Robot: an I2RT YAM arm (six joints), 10 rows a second.
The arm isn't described. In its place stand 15 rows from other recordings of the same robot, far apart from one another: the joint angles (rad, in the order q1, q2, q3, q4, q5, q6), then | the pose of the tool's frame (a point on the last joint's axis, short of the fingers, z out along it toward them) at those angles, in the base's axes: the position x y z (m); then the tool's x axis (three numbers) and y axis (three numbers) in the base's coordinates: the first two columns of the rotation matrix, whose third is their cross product.
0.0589, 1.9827, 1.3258, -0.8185, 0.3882, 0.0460 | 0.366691 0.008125 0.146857 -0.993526 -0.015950 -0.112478 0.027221 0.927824 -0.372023
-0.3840, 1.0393, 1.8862, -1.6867, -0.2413, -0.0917 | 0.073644 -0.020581 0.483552 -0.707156 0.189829 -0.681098 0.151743 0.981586 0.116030
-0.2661, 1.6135, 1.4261, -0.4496, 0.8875, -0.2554 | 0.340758 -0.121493 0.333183 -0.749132 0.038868 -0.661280 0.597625 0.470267 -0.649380
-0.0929, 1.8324, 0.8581, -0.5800, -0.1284, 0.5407 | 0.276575 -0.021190 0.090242 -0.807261 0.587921 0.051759 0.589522 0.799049 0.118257
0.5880, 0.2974, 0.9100, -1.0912, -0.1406, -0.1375 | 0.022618 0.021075 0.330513 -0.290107 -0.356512 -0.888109 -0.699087 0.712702 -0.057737
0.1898, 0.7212, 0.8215, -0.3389, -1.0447, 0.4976 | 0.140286 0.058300 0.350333 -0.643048 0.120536 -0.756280 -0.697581 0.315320 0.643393
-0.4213, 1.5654, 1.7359, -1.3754, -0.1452, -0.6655 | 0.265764 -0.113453 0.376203 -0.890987 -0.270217 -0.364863 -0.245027 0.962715 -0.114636
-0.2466, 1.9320, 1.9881, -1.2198, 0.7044, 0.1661 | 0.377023 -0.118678 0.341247 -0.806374 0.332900 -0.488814 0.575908 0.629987 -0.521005
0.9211, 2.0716, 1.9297, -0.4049, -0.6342, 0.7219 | 0.276893 0.399335 0.316442 -0.862278 -0.255047 -0.437525 -0.503379 0.336856 0.795699
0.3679, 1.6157, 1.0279, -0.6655, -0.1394, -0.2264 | 0.281048 0.113632 0.187511 -0.774793 -0.536878 -0.333853 -0.585504 0.808552 0.058558
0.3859, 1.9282, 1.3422, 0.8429, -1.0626, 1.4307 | 0.394073 0.193670 0.298519 -0.923635 0.144836 -0.354854 -0.367978 -0.076157 0.926710
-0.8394, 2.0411, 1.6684, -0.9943, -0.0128, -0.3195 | 0.275413 -0.306206 0.208179 -0.854184 0.481583 -0.196083 0.499434 0.864810 -0.051668
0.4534, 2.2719, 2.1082, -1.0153, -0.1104, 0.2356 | 0.432990 0.215340 0.233408 -0.918343 -0.189387 -0.347531 -0.266165 0.945387 0.188148
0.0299, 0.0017, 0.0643, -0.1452, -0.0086, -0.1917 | 0.105933 0.003475 0.180117 -0.073631 -0.192808 -0.978470 -0.053469 0.980485 -0.189182
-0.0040, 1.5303, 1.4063, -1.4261, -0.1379, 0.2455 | 0.262130 0.003845 0.297284 -0.969529 0.244614 0.013328 0.244071 0.959839 0.138343
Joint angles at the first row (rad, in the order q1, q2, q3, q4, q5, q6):
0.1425 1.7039 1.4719 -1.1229 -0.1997 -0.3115
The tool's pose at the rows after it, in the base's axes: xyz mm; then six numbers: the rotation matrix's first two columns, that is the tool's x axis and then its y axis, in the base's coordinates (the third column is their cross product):
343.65 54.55 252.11 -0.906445 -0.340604 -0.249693 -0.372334 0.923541 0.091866
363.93 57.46 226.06 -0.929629 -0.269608 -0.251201 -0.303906 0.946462 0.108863
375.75 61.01 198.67 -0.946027 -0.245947 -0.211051 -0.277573 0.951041 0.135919
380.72 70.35 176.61 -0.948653 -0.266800 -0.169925 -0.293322 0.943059 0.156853
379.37 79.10 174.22 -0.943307 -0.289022 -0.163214 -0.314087 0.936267 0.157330
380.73 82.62 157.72 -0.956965 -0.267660 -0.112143 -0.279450 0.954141 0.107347
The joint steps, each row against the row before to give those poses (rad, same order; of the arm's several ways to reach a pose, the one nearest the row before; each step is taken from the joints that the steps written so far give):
0.0000 0.0633 0.0000 0.0740 0.0530 0.0992
0.0000 0.0839 0.0000 0.0935 0.0000 0.0755
0.0034 0.0801 0.0000 0.0404 -0.0149 0.0294
0.0206 0.0618 0.0000 0.0180 -0.0156 -0.0004
0.0229 0.0065 0.0000 -0.0004 0.0004 -0.0004
0.0137 0.0420 -0.0030 0.0038 0.0610 0.0386

